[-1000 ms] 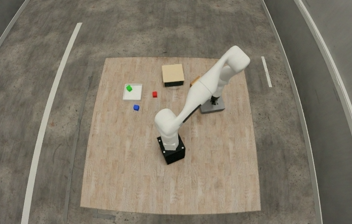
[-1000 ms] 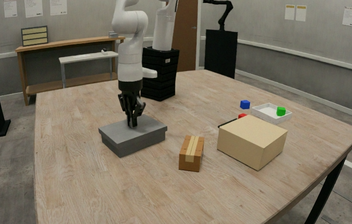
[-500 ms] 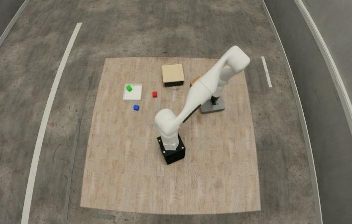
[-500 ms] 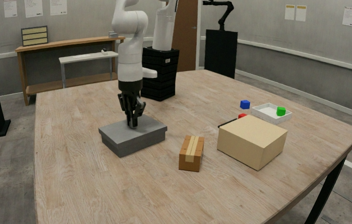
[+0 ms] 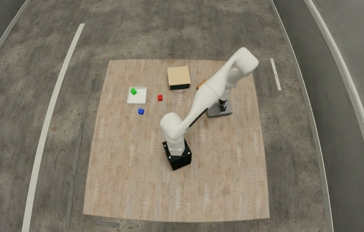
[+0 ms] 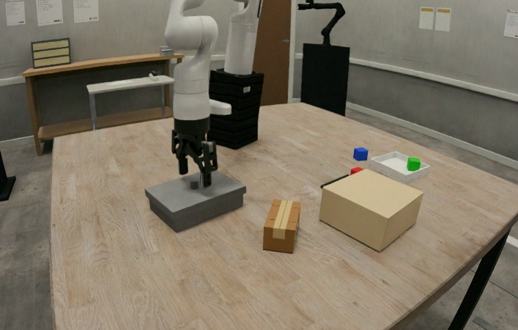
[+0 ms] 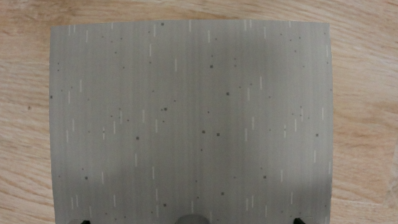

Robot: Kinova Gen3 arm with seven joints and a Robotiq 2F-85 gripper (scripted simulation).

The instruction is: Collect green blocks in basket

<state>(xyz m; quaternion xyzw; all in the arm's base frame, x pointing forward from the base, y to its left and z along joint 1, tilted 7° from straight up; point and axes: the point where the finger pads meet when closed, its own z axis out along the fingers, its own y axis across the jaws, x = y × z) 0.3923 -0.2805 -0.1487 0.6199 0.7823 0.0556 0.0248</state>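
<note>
Now: hand 30 mm above the lid. Also, from my hand: small cardboard box 180 mm ahead, 110 mm to the left, 40 mm below; grey metal box 50 mm below; drawer 310 mm to the left, 220 mm ahead, 40 mm below.
</note>
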